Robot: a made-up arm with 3 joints. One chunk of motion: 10 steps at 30 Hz.
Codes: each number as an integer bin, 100 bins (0 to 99) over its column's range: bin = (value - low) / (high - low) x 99, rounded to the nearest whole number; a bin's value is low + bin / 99 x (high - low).
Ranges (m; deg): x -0.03..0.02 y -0.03..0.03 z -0.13..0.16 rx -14..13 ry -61..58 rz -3..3
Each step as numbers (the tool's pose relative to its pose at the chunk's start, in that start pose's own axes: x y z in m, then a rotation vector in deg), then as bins.
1 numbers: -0.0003 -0.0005 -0.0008 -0.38 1.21 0.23
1 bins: 59 49 44 50 52 53
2 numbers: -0.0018 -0.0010 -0.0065 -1.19 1.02 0.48
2 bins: 56 48 42 47 52 57
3 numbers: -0.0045 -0.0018 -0.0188 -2.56 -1.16 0.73
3 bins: 50 47 38 42 50 62
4 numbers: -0.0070 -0.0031 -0.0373 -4.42 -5.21 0.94
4 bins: 46 44 32 35 46 65
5 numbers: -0.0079 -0.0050 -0.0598 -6.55 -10.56 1.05
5 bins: 44 41 24 27 42 67
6 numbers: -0.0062 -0.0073 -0.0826 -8.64 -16.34 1.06
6 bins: 47 37 16 20 37 67
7 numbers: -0.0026 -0.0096 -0.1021 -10.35 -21.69 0.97
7 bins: 54 34 10 13 33 66
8 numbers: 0.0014 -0.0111 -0.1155 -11.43 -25.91 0.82
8 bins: 62 31 5 9 29 63
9 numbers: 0.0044 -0.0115 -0.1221 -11.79 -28.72 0.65
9 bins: 68 31 3 8 27 60
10 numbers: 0.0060 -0.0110 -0.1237 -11.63 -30.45 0.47
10 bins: 71 31 2 9 25 57
